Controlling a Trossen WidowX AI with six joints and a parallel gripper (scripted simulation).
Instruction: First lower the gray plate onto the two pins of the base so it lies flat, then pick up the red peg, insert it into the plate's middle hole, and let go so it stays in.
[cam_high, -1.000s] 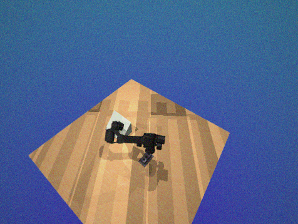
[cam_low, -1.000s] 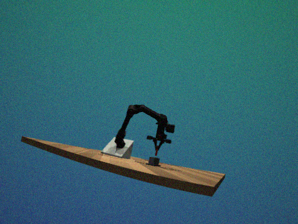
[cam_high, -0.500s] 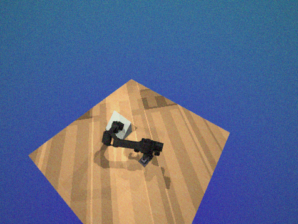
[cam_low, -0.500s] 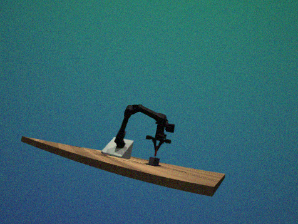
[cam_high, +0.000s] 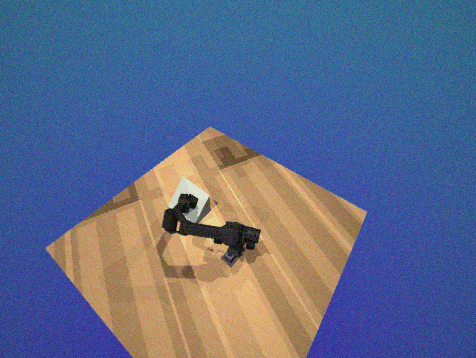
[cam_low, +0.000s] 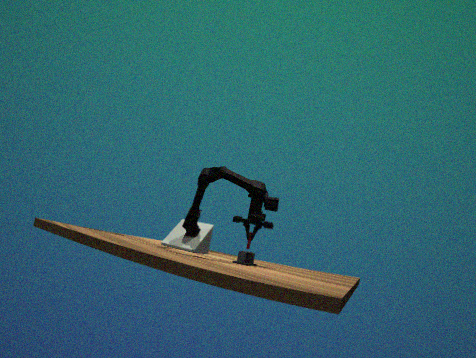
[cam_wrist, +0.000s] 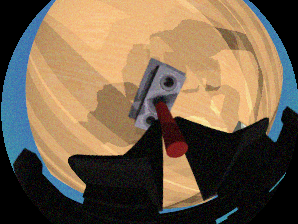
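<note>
The gray plate lies 70 mm below my gripper tip. From my gripper tip the other things lie so: dark base: 100 mm below; red peg: right at my gripper tip.
</note>
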